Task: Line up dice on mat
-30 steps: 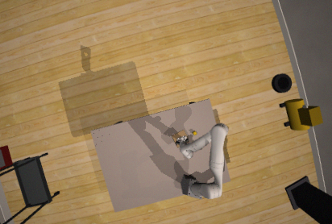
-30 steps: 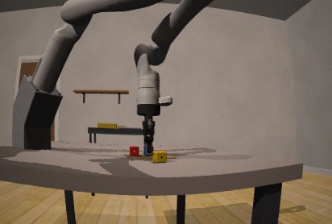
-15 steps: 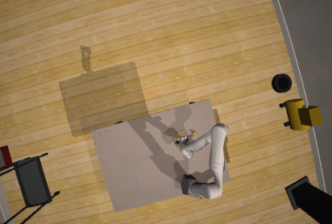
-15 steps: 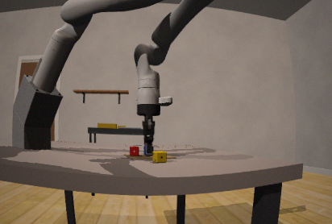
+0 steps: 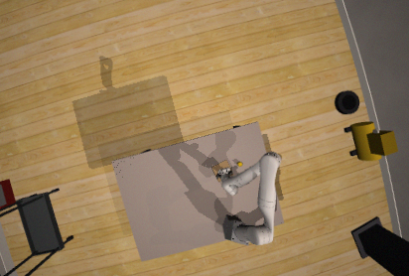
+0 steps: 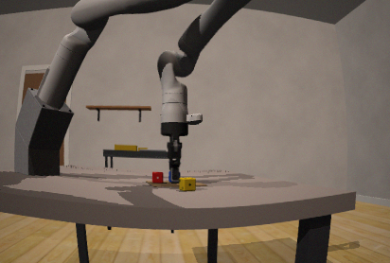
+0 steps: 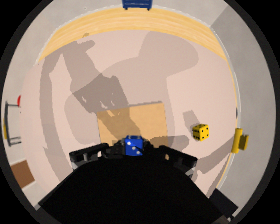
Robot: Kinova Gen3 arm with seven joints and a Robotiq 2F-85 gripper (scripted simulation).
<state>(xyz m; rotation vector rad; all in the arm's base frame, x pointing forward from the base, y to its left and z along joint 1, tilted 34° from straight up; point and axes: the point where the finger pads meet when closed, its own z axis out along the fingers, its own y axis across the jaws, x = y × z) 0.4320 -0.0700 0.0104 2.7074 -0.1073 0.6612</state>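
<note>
Now: the blue die 10 mm below my hand. Round my hand: yellow die 10 mm behind, 150 mm to the right, 10 mm below; then red die 50 mm behind, 10 mm to the left, 10 mm below; then tan mat 30 mm below.
</note>
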